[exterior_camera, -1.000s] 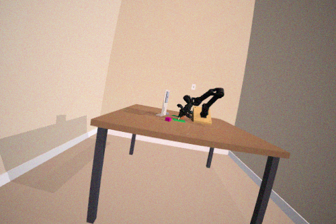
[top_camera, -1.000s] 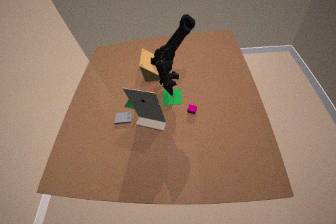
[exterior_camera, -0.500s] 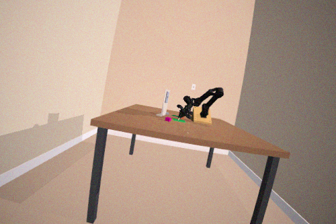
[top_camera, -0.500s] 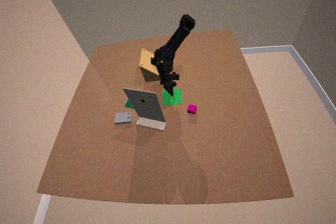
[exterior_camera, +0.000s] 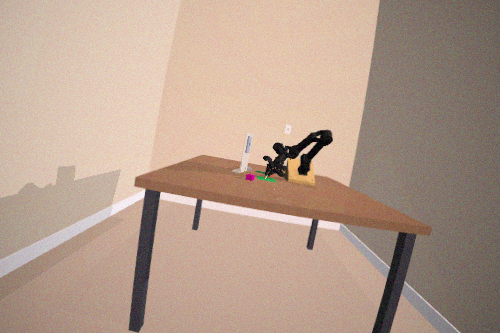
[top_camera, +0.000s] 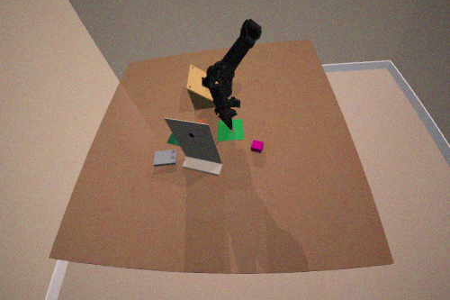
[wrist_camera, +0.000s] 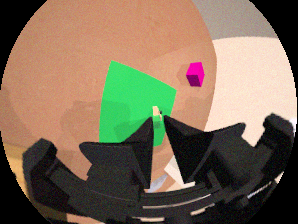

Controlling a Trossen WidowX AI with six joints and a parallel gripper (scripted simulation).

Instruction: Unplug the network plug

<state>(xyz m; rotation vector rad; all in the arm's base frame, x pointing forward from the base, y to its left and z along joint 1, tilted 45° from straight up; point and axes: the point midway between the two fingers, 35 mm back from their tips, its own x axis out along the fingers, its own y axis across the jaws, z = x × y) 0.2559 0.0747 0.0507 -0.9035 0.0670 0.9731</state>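
The network plug is right at my gripper tip. Also, from my gripper tip: grey upright panel: 15 cm ahead, 13 cm to the right, 11 cm above; flat grey block: 31 cm to the right, 10 cm ahead, 1 cm below; bright green square: 2 cm below, 1 cm behind.
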